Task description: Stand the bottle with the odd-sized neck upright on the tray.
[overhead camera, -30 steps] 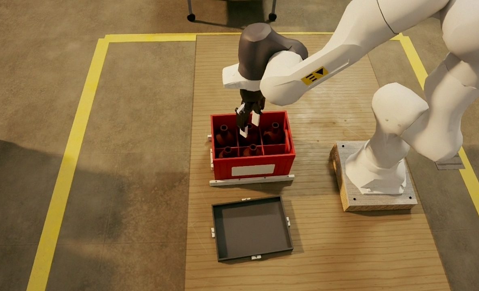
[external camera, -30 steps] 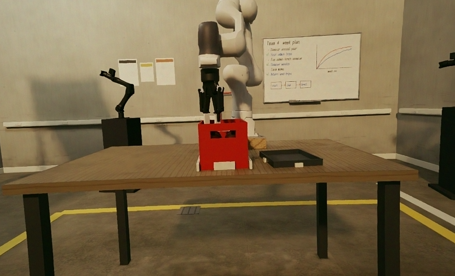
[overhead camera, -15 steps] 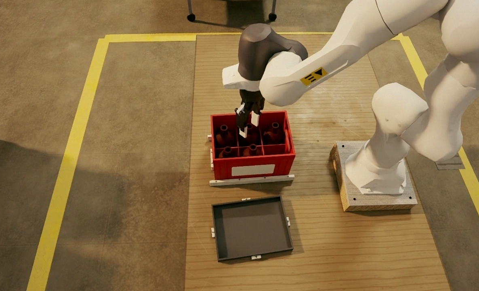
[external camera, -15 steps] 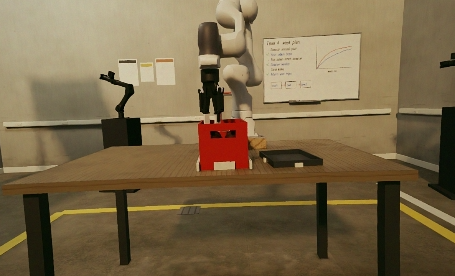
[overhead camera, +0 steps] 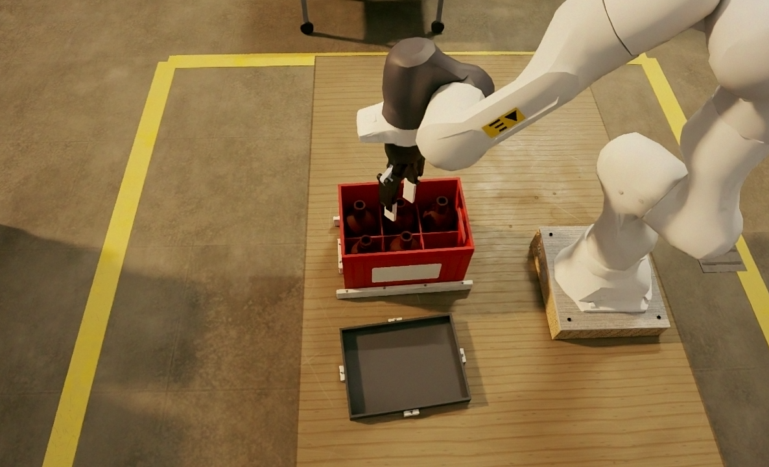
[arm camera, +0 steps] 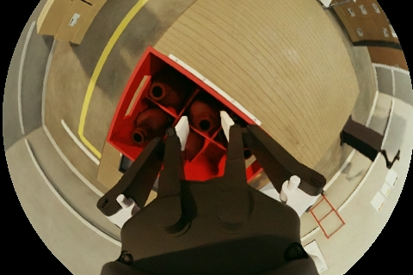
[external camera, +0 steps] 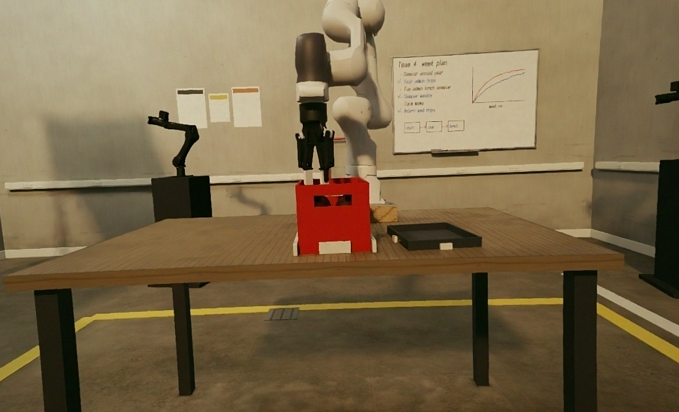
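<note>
My hand is 10 mm past the crate, 40 mm to the right of it and 90 mm above it. Also, from my hand: glass bottle: 30 mm behind, 80 mm to the left, 80 mm below; dark tray: 60 mm behind, 310 mm to the left, 160 mm below.
</note>
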